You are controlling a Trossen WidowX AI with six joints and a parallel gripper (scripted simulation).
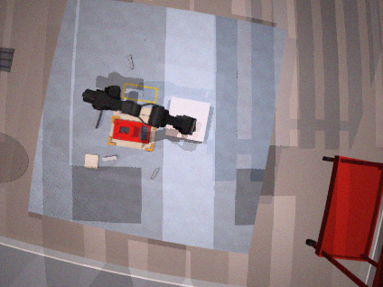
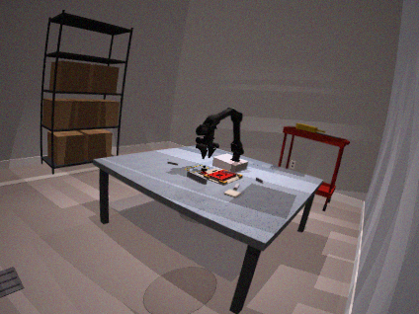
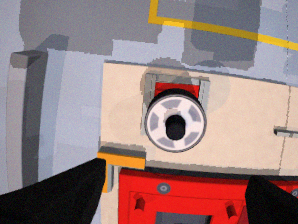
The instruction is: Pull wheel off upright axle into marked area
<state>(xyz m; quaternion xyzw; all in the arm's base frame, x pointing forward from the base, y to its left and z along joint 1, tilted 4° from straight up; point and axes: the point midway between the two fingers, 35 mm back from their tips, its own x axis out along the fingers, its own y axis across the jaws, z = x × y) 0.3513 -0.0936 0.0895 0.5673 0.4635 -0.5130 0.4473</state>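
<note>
My gripper tip is now 7 cm above the wheel.
</note>
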